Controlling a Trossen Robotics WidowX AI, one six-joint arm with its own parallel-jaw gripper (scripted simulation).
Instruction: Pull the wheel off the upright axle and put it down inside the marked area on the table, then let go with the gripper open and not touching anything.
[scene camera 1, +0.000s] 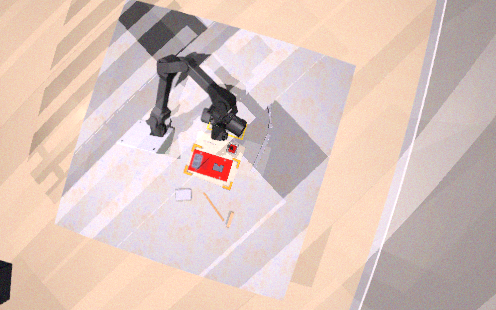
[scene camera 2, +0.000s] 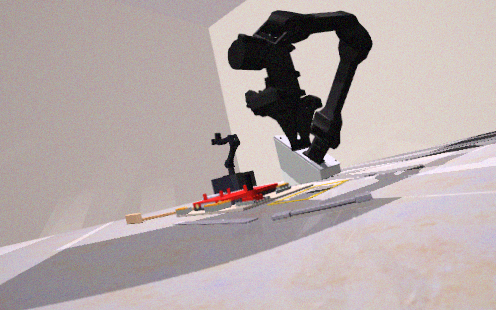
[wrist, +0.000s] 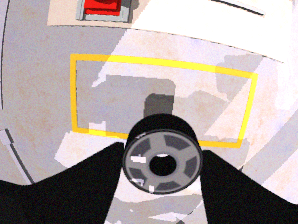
My gripper (scene camera 2: 300, 144) holds a wheel (wrist: 169, 135). Also in view: a red board (scene camera 1: 204, 163).
My gripper also shows in the wrist view (wrist: 162, 154). The wrist view does not show the red board: it is out of frame.
